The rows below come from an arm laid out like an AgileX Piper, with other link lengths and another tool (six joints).
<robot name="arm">
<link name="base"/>
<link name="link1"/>
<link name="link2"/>
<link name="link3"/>
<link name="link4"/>
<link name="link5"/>
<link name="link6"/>
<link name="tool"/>
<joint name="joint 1" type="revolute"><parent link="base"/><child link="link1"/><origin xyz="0.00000 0.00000 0.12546" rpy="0.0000 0.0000 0.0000"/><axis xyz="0 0 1"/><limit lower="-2.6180" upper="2.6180"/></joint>
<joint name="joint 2" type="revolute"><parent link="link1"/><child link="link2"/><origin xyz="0.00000 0.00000 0.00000" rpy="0.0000 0.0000 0.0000"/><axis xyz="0 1 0"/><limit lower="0.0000" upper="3.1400"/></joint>
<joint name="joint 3" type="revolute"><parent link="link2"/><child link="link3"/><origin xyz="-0.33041 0.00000 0.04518" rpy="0.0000 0.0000 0.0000"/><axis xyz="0 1 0"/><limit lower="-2.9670" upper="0.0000"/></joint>
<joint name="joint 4" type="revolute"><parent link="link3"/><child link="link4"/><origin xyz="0.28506 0.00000 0.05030" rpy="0.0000 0.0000 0.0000"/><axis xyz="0.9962 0 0.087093"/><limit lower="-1.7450" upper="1.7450"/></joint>
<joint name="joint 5" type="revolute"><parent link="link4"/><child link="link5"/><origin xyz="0.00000 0.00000 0.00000" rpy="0.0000 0.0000 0.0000"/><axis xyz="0 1 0"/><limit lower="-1.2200" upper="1.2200"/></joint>
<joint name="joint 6" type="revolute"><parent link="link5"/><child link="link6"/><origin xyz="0.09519 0.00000 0.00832" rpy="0.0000 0.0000 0.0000"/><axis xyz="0.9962 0 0.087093"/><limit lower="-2.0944" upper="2.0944"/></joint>
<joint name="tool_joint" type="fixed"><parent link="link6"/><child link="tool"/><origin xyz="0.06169 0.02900 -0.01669" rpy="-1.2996 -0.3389 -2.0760"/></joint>
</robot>
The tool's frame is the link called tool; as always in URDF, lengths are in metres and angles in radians.
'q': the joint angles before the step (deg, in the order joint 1, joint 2, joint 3, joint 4, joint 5, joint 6). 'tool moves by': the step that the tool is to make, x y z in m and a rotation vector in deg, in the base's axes. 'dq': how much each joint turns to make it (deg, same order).
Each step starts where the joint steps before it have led.
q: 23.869 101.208 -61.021 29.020 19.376 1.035
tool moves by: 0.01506 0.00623 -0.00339 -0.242 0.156 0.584
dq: -0.143 2.880 -3.562 -0.546 1.052 0.001
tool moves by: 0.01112 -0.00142 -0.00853 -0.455 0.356 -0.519
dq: -0.657 2.170 -1.585 -0.312 -0.089 0.007
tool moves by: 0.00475 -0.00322 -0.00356 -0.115 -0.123 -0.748
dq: -0.501 0.632 -0.178 -0.008 -0.598 0.026
